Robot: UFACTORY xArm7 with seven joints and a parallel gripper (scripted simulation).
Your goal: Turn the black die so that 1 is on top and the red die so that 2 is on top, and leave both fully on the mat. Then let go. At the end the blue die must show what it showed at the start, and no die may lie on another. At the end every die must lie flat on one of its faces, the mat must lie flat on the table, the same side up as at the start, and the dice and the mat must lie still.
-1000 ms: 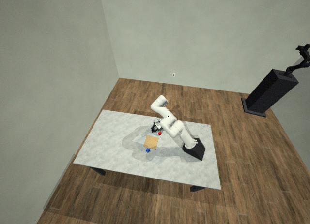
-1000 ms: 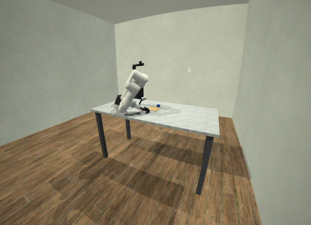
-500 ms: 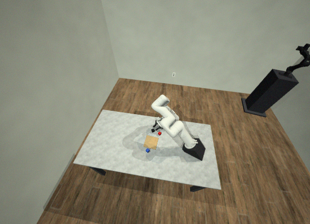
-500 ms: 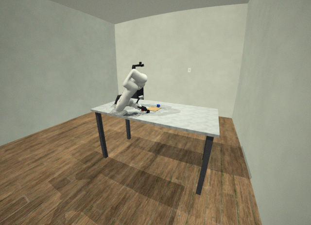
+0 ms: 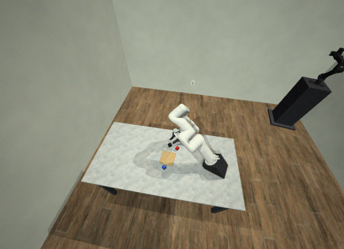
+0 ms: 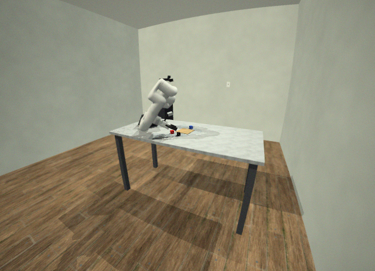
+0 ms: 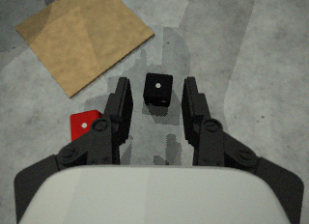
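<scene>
Now: the black die 20 mm ahead of my hand, 30 mm to the left of it and 60 mm below it. From my hand the other things lie so: blue die 270 mm to the left, 60 mm below; then red die 60 mm behind, 40 mm to the left, 60 mm below; then tan mat 170 mm to the left, 80 mm below.
</scene>
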